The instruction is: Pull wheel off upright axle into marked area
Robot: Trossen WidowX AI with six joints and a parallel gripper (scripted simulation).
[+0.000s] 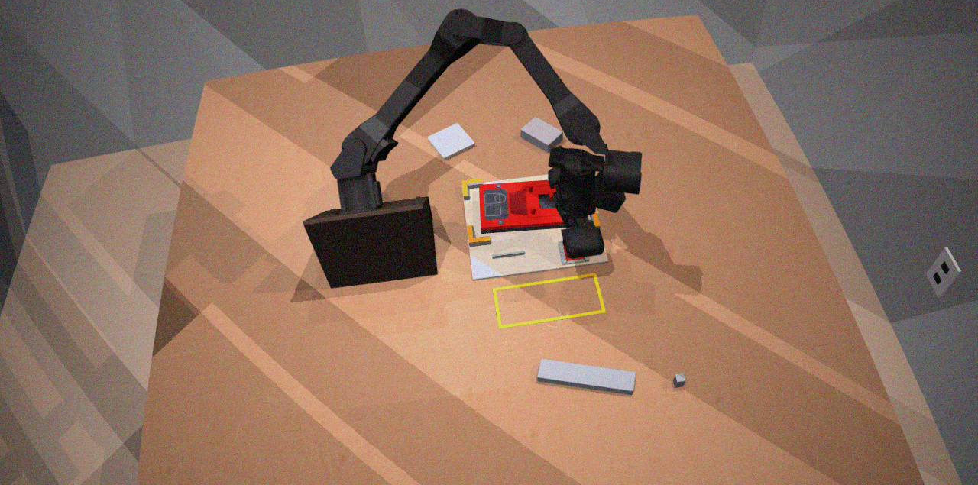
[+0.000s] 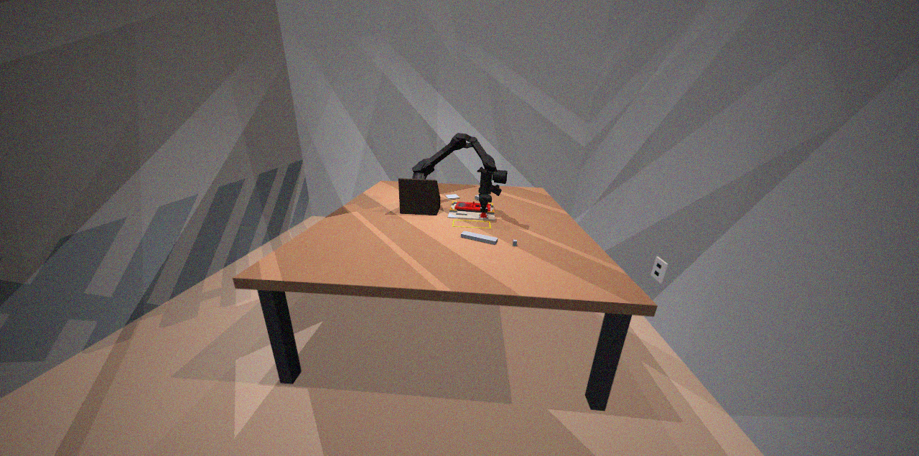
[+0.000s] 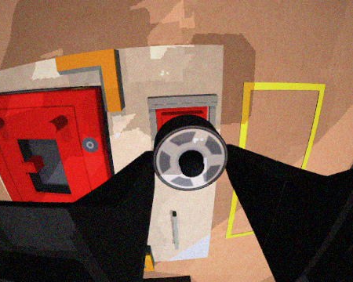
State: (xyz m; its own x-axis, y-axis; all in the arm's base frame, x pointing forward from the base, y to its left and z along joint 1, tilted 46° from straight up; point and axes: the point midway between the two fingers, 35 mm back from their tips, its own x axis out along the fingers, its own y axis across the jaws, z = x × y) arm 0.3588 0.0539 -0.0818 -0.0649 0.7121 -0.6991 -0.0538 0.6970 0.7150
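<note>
Now: gripper tip 10 mm above the dark upright axle. The rest, counted from my gripper tip: grey block 300 mm to the left, 30 mm below, 20 mm behind; long grey bar 260 mm to the right, 40 mm below, 10 mm behind; wheel right at my gripper tip.
</note>
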